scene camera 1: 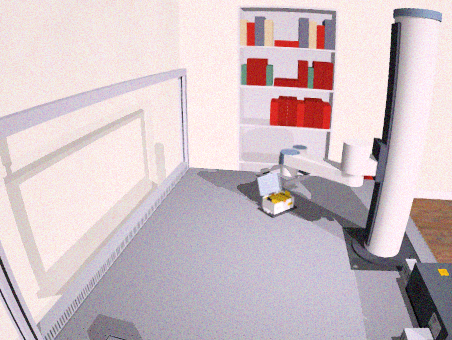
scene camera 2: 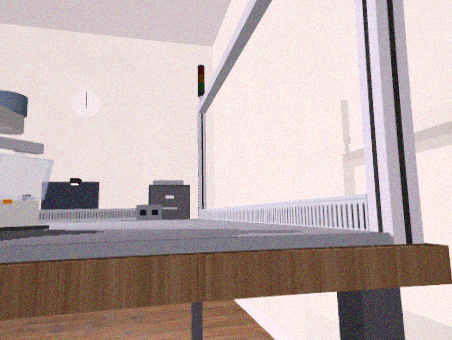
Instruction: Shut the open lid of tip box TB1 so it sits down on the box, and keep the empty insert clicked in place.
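Where they show: gripper, fingertip midpoint: point(scene camera 1: 272, 177) point(scene camera 2: 19, 153); arm's base, link origin: point(scene camera 1: 380, 250).
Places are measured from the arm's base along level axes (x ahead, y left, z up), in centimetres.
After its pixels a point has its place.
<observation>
Tip box TB1 point(scene camera 1: 278, 205) @[z 6.0, x 44.0, y -22.3 cm] point(scene camera 2: 19, 214) @[z 4.4, x 48.8, y -29.4 cm] is white and stands on a dark base; in scene camera 2 it is cut off by the left edge. Its pale, see-through lid point(scene camera 1: 269, 184) @[z 11.0, x 49.1, y -33.3 cm] point(scene camera 2: 22, 176) @[z 11.7, x 50.0, y -32.9 cm] stands open, tilted up from the box's far-left side in scene camera 1. A yellow insert point(scene camera 1: 279, 197) @[z 7.0, x 43.9, y -28.5 cm] shows in the top of the box; whether it is clicked in place cannot be told. My gripper point(scene camera 1: 284, 173) is open and empty, close above and behind the raised lid. Its fingertips are small and blurred there, and partly hidden; in scene camera 2 part of the gripper shows above the lid.
The arm's white column point(scene camera 1: 407, 135) @[z 49.3, x 2.1, y 7.2 cm] stands at the right. A framed clear guard point(scene camera 1: 186, 120) @[z 31.4, x 100.4, y -69.8 cm] point(scene camera 2: 382, 125) @[z 13.8, x 100.4, y -72.2 cm] runs along one table side. A dark box point(scene camera 1: 435, 295) @[z 12.8, x -5.0, y 40.7 cm] sits at the front right. A grey cabinet point(scene camera 2: 170, 202) and a dark case point(scene camera 2: 75, 195) stand at the far end.
</observation>
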